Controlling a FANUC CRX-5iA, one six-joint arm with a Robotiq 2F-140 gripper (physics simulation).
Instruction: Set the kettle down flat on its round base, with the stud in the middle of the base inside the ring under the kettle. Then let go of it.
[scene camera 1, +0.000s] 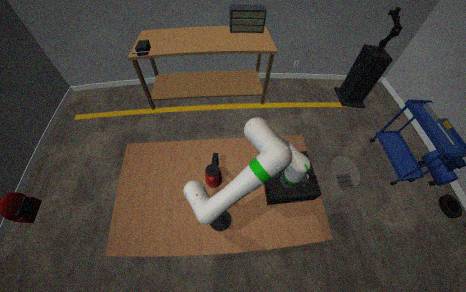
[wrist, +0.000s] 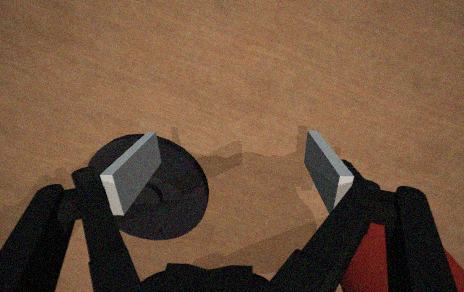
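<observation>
The red kettle (scene camera 1: 213, 178) with its black lid and handle stands on the wooden surface, behind the round base and apart from it. Part of its red body (wrist: 367, 260) shows at the lower right of the wrist view, behind a finger. The round black base (scene camera 1: 222, 223) (wrist: 180, 212) lies flat; the arm covers part of it in the scene view. Its middle stud (wrist: 153, 193) is partly hidden by the left finger. My gripper (wrist: 230, 147) is wide open and empty, above the surface, with its left finger over the base in the wrist view. The arm hides it in the scene view.
The wooden surface (scene camera 1: 150, 215) lies under the kettle and base. The arm's black mounting block (scene camera 1: 292, 194) is to the right. Farther off are a workbench (scene camera 1: 205, 42), a black pedestal (scene camera 1: 364, 70), a blue cart (scene camera 1: 400, 155) and a red-and-black object (scene camera 1: 12, 206).
</observation>
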